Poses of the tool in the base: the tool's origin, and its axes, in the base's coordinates. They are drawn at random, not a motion.
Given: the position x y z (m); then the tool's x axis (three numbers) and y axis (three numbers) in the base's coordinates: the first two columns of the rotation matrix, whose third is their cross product.
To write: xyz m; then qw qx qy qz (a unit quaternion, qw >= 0). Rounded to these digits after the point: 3 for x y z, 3 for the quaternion.
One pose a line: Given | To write
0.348, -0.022, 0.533, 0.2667, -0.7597, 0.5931, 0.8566, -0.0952, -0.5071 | 0.348, -0.022, 0.533, 0.670, -0.429, -0.056, -0.603
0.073, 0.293, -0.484, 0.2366, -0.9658, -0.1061, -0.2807, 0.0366, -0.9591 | 0.073, 0.293, -0.484, 0.503, -0.605, 0.515, -0.341
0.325, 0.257, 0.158, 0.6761, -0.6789, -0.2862, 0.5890, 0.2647, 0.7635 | 0.325, 0.257, 0.158, 0.794, 0.456, -0.049, -0.399
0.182, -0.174, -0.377, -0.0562, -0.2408, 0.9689, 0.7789, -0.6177, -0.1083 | 0.182, -0.174, -0.377, 0.370, -0.579, -0.232, -0.689
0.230, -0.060, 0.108, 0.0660, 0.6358, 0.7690, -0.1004, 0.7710, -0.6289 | 0.230, -0.060, 0.108, 0.699, -0.212, -0.631, 0.263
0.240, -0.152, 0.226, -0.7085, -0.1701, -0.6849, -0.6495, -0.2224, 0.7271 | 0.240, -0.152, 0.226, 0.170, -0.342, 0.600, 0.703
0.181, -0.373, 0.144, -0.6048, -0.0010, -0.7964, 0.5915, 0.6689, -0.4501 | 0.181, -0.373, 0.144, 0.406, 0.180, 0.818, -0.365
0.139, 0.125, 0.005, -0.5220, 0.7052, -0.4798, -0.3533, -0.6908, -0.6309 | 0.139, 0.125, 0.005, 0.315, -0.374, -0.235, 0.840
